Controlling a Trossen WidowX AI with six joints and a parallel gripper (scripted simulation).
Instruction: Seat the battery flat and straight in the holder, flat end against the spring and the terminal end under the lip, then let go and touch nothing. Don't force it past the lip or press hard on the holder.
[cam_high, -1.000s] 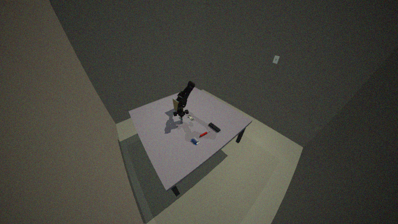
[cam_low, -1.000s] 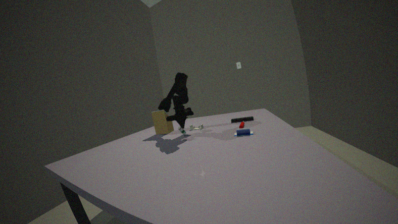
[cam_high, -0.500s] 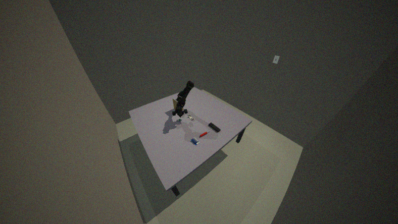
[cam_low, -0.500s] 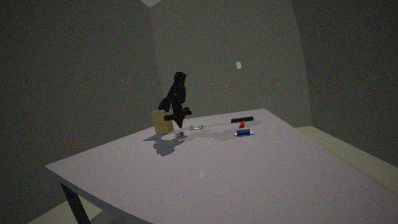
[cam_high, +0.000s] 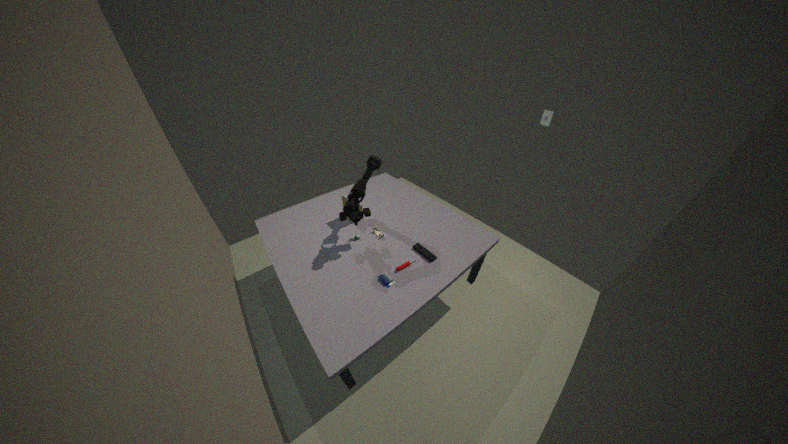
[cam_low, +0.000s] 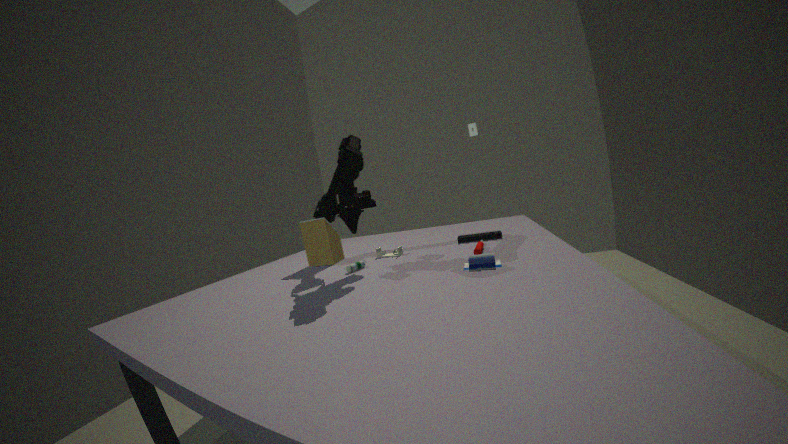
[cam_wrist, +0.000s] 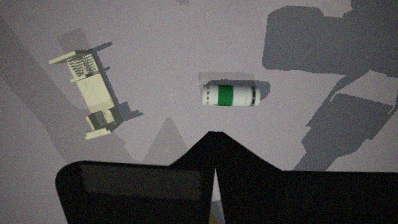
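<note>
My gripper tip is 1 cm past the battery, 2 cm to the left of it and 10 cm above it. From my gripper tip the other things lie so: red pen-like thing (38 cm ahead, 12 cm to the left, 11 cm below); white block (38 cm ahead, 5 cm to the right, 11 cm below); black bar (37 cm ahead, 25 cm to the left, 10 cm below).
</note>
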